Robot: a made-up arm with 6 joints. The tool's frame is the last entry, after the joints.
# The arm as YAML. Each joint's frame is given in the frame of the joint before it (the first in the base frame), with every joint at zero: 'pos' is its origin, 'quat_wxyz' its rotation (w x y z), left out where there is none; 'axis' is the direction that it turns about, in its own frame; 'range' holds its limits. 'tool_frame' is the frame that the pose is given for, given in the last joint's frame.
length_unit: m
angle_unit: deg
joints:
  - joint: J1
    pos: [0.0, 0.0, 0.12]
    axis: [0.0, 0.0, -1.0]
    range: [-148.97, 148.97]
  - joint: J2
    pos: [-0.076, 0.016, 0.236]
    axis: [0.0, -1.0, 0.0]
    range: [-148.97, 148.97]
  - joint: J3
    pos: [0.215, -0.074, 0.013]
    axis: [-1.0, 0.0, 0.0]
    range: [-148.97, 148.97]
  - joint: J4
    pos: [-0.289, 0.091, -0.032]
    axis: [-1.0, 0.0, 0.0]
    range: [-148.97, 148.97]
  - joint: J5
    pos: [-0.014, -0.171, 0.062]
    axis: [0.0, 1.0, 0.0]
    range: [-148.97, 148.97]
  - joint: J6
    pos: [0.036, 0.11, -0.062]
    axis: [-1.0, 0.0, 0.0]
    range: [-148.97, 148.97]
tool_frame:
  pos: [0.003, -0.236, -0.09]
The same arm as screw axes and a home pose.
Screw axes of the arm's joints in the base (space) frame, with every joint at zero. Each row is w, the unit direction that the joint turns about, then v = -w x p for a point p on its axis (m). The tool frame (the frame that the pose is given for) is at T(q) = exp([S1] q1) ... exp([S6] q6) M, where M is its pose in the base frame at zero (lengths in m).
S1: w 0 0 -1 v 0.0000 0.0000 0.0000
S2: w 0 -1 0 v 0.3560 0.0000 0.0760
S3: w -1 0 0 v 0.0000 -0.3690 -0.0580
S4: w -1 0 0 v 0.0000 -0.3370 0.0330
S5: w 0 1 0 v -0.3990 0.0000 -0.1640
S6: w -1 0 0 v 0.0000 -0.3370 -0.0280
M: xyz -0.1250 -0.2640 0.2470 (m) rpy 0.0000 0.0000 0.0000 (rad, as in URDF)
Joint limits (rad, base to tool): -2.6000..2.6000 -2.6000..2.6000 -2.6000..2.6000 -2.6000..2.6000 -2.6000..2.6000 -2.6000..2.6000

